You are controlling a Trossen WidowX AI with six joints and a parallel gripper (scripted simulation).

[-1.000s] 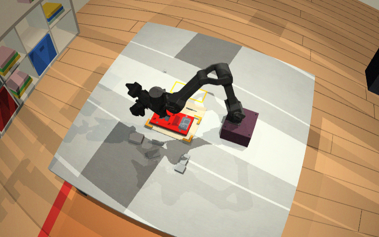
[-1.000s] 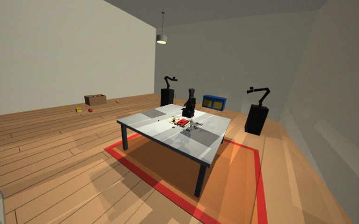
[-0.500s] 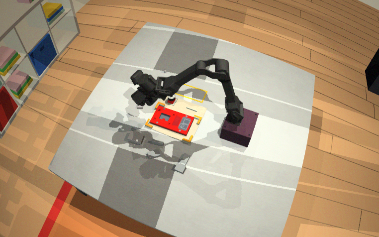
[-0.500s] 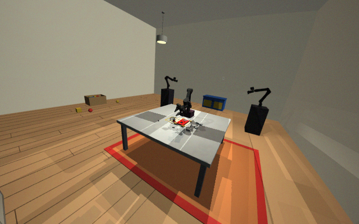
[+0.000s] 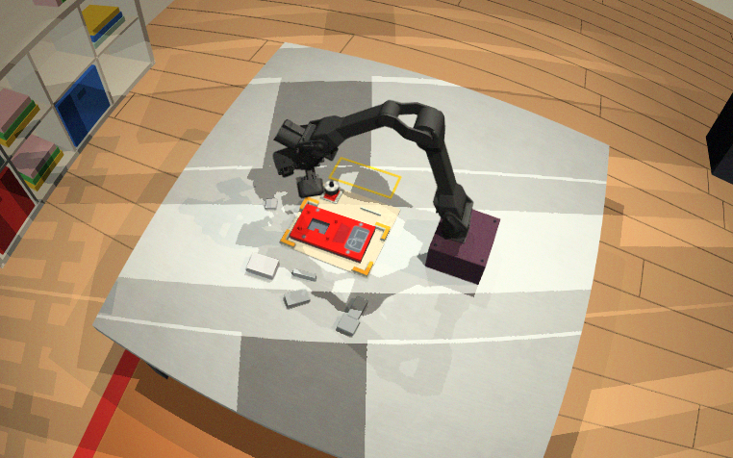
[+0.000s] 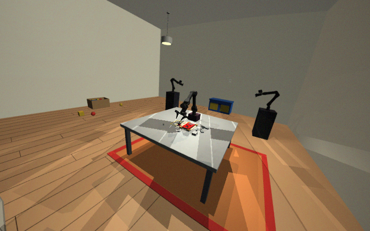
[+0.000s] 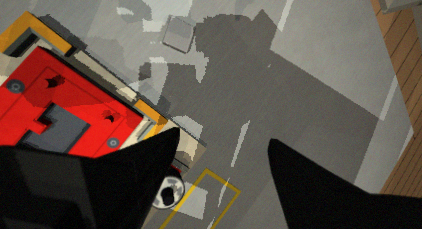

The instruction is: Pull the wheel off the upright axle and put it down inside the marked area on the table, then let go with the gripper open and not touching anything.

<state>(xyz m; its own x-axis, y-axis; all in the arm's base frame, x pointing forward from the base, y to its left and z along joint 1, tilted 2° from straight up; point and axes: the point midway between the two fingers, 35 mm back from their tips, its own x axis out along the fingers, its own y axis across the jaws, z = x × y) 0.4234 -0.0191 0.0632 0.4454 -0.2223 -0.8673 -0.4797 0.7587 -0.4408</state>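
My gripper tip is 80 mm past the wheel, 30 mm to the left of it and 80 mm above it. Also, from my gripper tip: dark axle: 80 mm behind, 30 mm to the right, 80 mm below.
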